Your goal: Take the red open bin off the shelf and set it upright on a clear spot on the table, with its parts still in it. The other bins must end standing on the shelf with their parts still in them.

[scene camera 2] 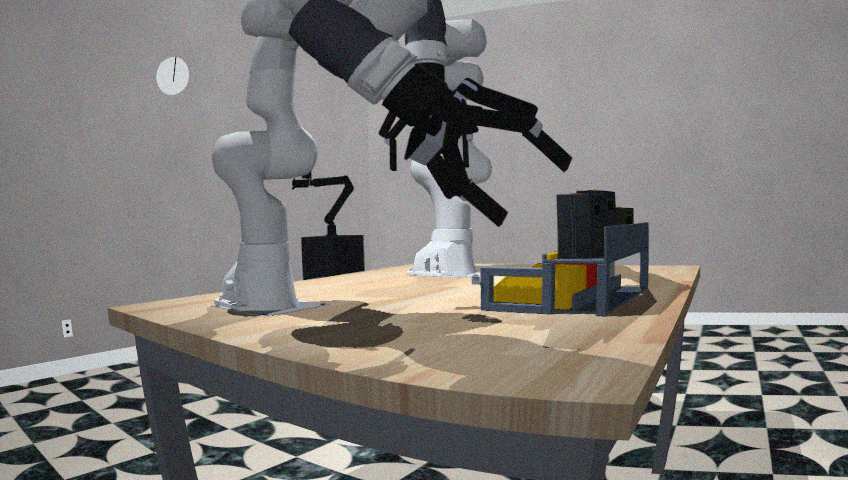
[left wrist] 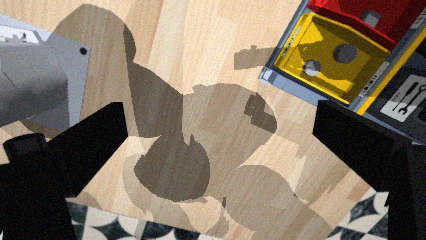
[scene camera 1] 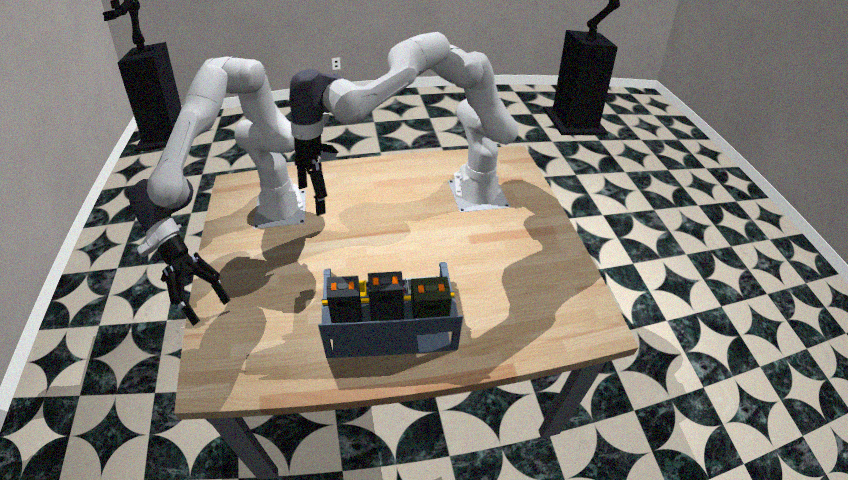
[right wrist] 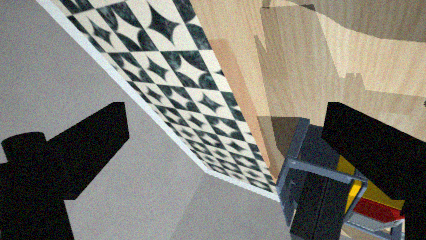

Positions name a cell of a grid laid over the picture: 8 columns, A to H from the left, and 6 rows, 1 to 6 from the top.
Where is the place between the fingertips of my left gripper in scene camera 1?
At C3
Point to a green box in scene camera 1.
At E4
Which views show my right gripper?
Scene camera 2, scene camera 1 and the right wrist view only.
